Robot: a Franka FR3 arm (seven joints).
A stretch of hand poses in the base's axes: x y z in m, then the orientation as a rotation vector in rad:
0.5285 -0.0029 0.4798 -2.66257 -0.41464 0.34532
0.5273 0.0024 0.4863 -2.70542 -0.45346 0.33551
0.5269 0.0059 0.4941 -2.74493 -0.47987 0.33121
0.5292 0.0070 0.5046 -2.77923 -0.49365 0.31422
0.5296 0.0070 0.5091 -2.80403 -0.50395 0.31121
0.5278 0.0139 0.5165 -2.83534 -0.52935 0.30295
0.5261 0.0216 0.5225 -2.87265 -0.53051 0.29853
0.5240 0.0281 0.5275 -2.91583 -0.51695 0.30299
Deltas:
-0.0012 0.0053 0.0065 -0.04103 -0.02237 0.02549
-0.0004 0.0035 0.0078 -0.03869 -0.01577 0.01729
0.0023 0.0011 0.0105 -0.03026 -0.02093 0.00680
0.0004 0.0000 0.0045 -0.02401 -0.00897 0.00618
-0.0018 0.0069 0.0074 -0.03049 -0.01564 0.01572
-0.0017 0.0077 0.0060 -0.03496 -0.01170 -0.00070
-0.0021 0.0065 0.0050 -0.04116 -0.00587 -0.00991

